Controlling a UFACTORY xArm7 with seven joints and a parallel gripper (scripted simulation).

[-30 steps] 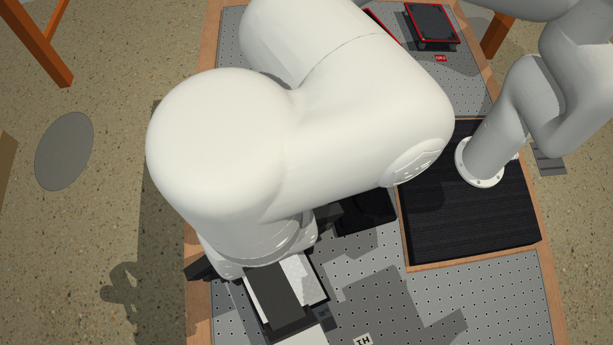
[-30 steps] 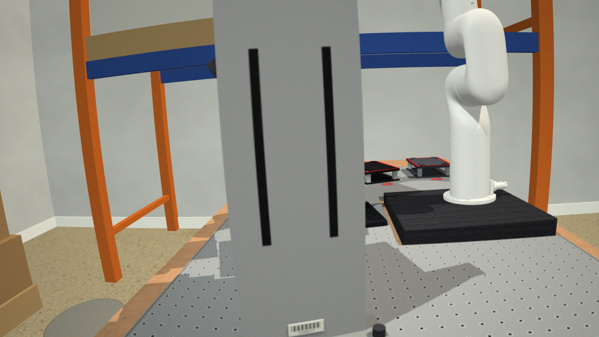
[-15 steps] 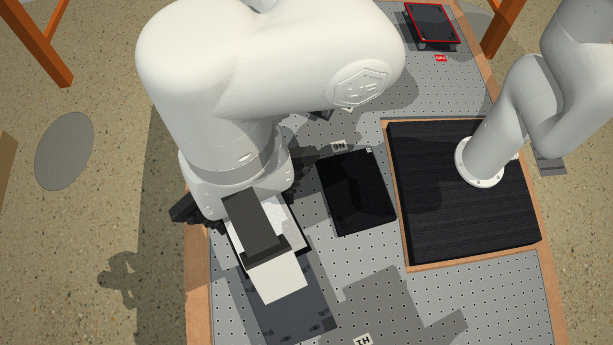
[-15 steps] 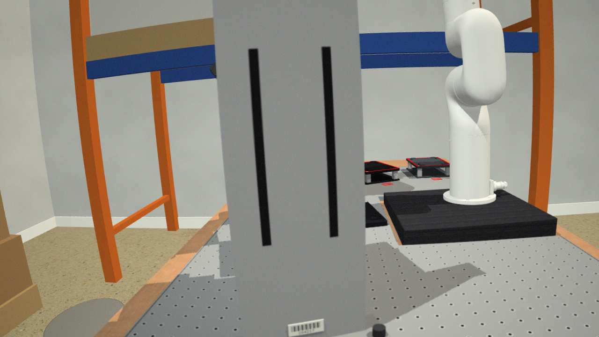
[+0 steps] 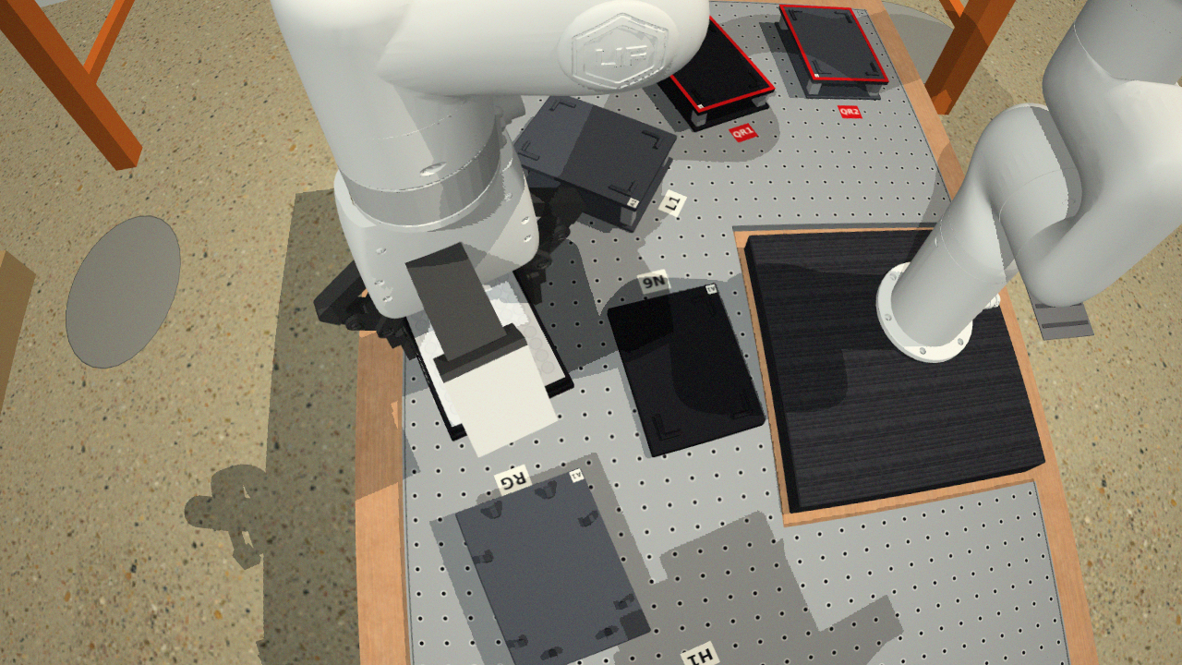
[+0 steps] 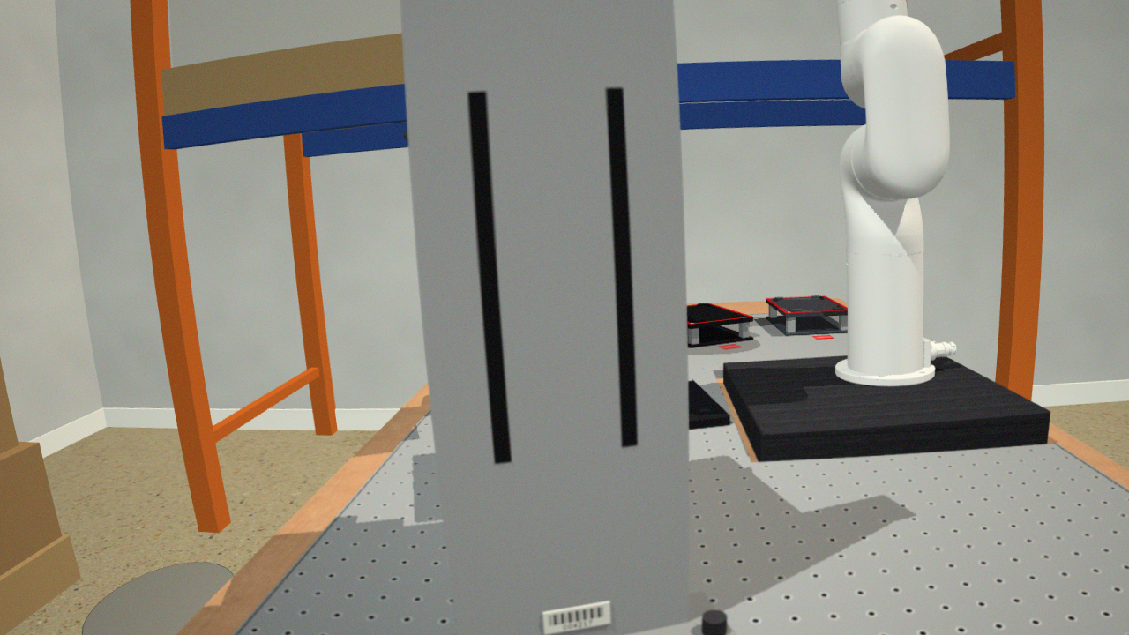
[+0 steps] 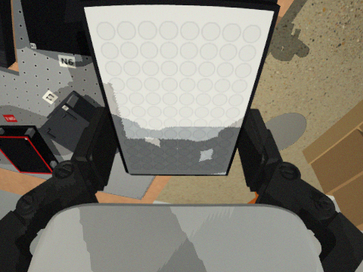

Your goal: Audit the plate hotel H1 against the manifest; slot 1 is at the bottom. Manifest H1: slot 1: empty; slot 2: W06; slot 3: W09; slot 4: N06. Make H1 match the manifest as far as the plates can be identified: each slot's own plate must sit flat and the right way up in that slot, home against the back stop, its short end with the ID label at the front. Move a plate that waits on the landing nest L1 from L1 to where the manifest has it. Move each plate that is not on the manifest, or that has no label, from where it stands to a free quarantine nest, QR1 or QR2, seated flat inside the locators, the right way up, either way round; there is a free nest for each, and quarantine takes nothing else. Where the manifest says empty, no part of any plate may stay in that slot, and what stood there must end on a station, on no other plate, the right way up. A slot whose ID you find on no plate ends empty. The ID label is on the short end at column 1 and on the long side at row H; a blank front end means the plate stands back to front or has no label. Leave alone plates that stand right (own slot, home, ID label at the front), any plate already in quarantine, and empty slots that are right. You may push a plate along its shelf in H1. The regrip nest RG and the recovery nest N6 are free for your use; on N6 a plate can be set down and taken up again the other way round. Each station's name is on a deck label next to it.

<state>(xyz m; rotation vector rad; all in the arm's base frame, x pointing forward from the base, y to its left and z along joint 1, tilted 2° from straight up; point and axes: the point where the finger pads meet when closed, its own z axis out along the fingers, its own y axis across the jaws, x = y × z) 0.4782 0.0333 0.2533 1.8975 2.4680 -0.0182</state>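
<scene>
Now: hand 33 cm past the quarantine nest QR1, 43 cm to the left of it and 23 cm above it. Also, from my hand: recovery nest N6: 19 cm behind, 3 cm to the right, 26 cm below; then white well plate: 1 cm to the left, 1 cm below; then regrip nest RG: 2 cm behind, 16 cm to the left, 21 cm below.
</scene>
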